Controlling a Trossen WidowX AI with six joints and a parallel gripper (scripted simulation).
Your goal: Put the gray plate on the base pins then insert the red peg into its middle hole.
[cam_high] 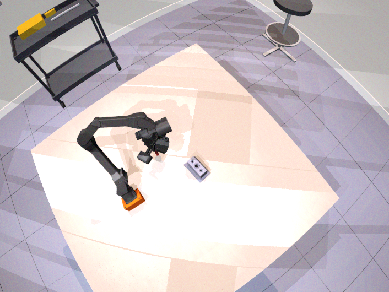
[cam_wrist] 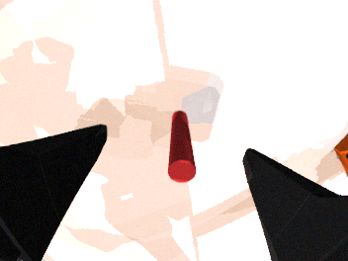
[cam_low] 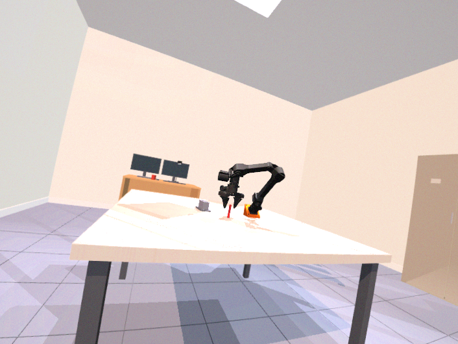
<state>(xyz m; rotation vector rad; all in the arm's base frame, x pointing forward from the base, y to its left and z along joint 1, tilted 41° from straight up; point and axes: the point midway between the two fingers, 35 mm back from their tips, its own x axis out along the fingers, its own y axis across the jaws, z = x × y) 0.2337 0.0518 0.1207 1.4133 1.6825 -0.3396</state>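
Now: gripper tip 20 mm above the red peg. Round my gripper tip: flat base 180 mm to the right, 110 mm ahead, 50 mm below; gray plate 180 mm to the right, 110 mm ahead, 10 mm below.
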